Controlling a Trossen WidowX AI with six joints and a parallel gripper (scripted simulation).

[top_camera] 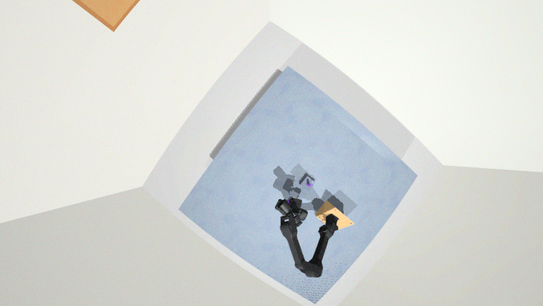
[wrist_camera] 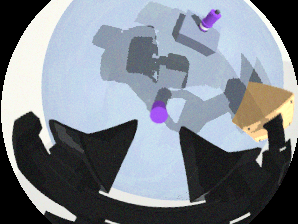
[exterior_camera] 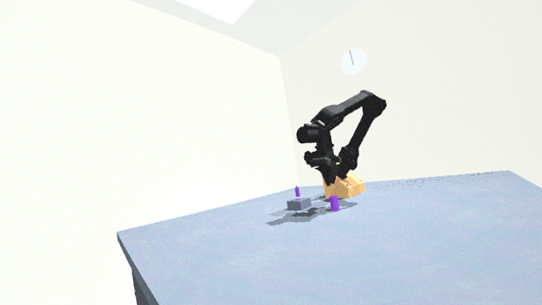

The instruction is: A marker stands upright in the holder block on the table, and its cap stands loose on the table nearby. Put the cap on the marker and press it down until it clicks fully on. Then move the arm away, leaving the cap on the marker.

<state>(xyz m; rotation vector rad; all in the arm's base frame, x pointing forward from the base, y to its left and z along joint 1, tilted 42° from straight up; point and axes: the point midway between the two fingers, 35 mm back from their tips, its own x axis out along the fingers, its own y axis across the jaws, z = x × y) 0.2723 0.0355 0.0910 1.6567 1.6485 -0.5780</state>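
Right now the purple cap is 6 cm below my gripper tip. Also, from my gripper tip: grey holder block: 3 cm behind, 18 cm to the right, 7 cm below.
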